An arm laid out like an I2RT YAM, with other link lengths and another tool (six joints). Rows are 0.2 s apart.
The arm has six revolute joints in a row. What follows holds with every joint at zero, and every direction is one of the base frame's.
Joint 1 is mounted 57.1 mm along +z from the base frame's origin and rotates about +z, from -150 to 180 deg.
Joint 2 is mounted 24.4 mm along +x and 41.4 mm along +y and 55.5 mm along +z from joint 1 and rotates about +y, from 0 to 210 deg.
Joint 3 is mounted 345.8 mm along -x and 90.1 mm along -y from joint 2 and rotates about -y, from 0 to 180 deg.
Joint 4 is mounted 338.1 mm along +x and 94.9 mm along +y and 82.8 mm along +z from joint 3 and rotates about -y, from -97 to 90 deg.
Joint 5 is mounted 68.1 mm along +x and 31.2 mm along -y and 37.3 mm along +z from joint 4 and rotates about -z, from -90 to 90 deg.
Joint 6 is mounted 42.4 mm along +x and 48.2 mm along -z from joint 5 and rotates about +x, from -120 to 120 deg.
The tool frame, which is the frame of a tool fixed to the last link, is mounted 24 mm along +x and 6 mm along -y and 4 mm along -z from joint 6; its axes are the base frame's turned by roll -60, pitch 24.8 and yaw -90 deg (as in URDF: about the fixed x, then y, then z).
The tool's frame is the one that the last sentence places.
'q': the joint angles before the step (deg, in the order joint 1, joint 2, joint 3, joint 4, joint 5, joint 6). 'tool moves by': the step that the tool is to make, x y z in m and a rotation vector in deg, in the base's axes. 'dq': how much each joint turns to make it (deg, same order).
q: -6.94, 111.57, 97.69, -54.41, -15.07, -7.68
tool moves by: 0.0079, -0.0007, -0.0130, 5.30, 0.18, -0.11
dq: -0.59, 1.66, 0.01, 1.28, -5.05, 1.55
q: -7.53, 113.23, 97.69, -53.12, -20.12, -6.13
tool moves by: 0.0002, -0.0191, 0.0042, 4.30, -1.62, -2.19
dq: -2.49, -0.20, 0.04, 1.28, -4.28, 1.53
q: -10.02, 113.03, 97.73, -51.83, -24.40, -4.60
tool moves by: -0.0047, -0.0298, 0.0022, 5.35, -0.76, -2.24
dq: -3.81, 0.00, 0.00, -0.03, -5.58, 0.73
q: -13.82, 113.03, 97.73, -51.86, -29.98, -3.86
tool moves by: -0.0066, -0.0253, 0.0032, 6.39, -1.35, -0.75
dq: -3.52, 0.01, -0.01, -0.44, -7.08, -0.06
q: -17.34, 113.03, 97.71, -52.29, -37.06, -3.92
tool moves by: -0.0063, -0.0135, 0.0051, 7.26, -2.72, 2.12
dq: -2.45, 0.00, -0.01, -0.91, -8.90, -1.79
